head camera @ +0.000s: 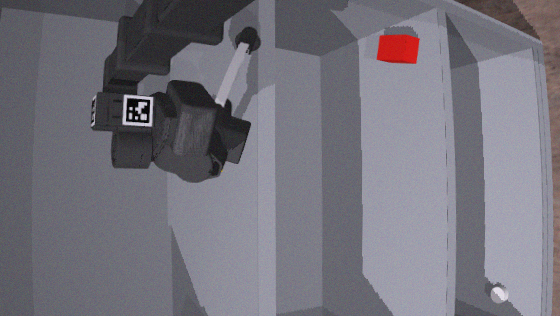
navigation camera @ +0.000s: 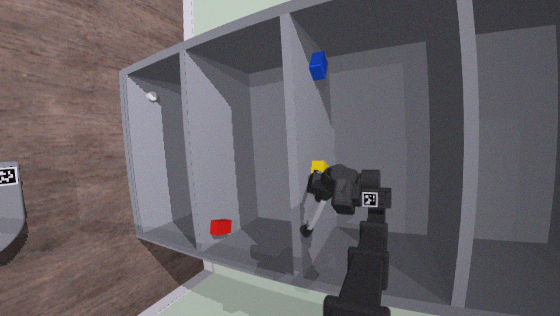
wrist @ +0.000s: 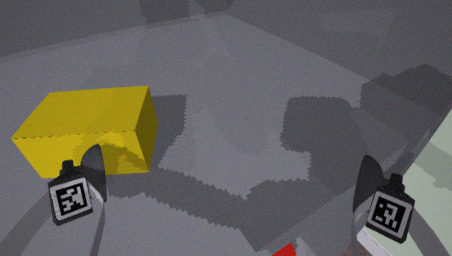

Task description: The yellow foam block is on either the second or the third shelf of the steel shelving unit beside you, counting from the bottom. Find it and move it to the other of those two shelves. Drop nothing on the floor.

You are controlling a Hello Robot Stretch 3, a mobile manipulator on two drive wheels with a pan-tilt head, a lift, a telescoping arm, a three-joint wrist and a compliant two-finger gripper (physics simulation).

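Frame: origin at the robot's base, x ahead, y left, z up, level; metres.
Seen in the pictures: gripper, fingertip midpoint: point(head camera: 235, 90) point(navigation camera: 309, 203).
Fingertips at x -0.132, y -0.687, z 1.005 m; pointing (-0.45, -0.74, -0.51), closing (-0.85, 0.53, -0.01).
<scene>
A point is followed by its place in that frame.
The yellow foam block point(navigation camera: 319, 166) @(x -0.018, y -0.756, z 1.020 m) point(wrist: 95, 112) lies on the third shelf from the bottom; in the head view the arm hides nearly all of it. My gripper point(navigation camera: 311, 202) @(x -0.132, y -0.687, z 1.005 m) point(wrist: 229, 172) @(x -0.132, y -0.687, z 1.005 m) is open, with nothing between its fingers. In the wrist view the left fingertip overlaps the block's near face; whether they touch is unclear. Most of the block is left of that fingertip, with its right end reaching into the span between the fingers. The right finger is well away from it. In the head view one finger shows, pointing to the side wall. The steel shelving unit point(head camera: 266, 210) @(x 0.060, y -0.627, z 0.975 m) point(navigation camera: 467, 150) @(x 0.033, y -0.628, z 1.424 m) fills much of both camera views.
A blue block point(navigation camera: 318, 65) @(x 0.337, y -0.769, z 1.027 m) stands on the same shelf, farther along. A red block point(head camera: 398, 49) @(x -0.288, y -0.727, z 0.579 m) point(navigation camera: 220, 227) @(x -0.288, y -0.723, z 0.579 m) point(wrist: 286, 250) is on the second shelf near the side wall. A small white round object point(head camera: 499, 293) @(x 0.359, y -0.740, z 0.100 m) point(navigation camera: 151, 96) @(x 0.361, y -0.737, z 0.101 m) is on the bottom shelf. The shelf board edge runs close by the gripper.
</scene>
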